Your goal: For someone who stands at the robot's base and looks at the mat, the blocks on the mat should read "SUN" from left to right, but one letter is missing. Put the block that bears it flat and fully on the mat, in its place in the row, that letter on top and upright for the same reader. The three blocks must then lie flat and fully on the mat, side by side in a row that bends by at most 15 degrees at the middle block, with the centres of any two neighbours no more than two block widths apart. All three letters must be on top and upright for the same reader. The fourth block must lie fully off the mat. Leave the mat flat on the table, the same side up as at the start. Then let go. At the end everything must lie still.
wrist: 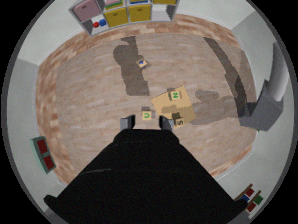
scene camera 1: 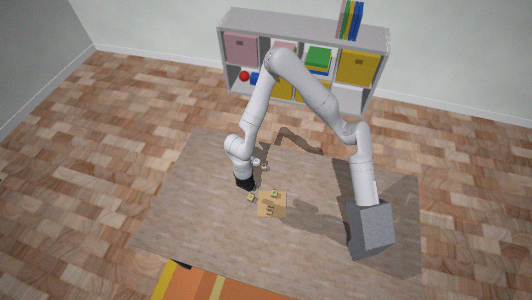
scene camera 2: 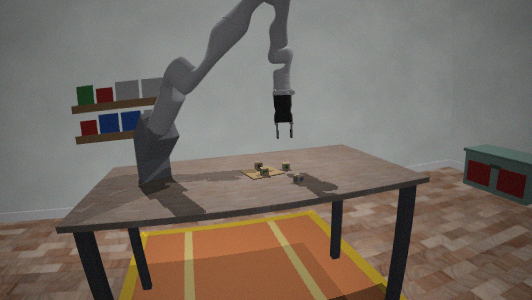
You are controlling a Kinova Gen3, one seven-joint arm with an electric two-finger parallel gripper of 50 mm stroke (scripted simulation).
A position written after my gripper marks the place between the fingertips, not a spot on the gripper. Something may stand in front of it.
I see my gripper (wrist: 147,120) and a tan mat (wrist: 182,107).
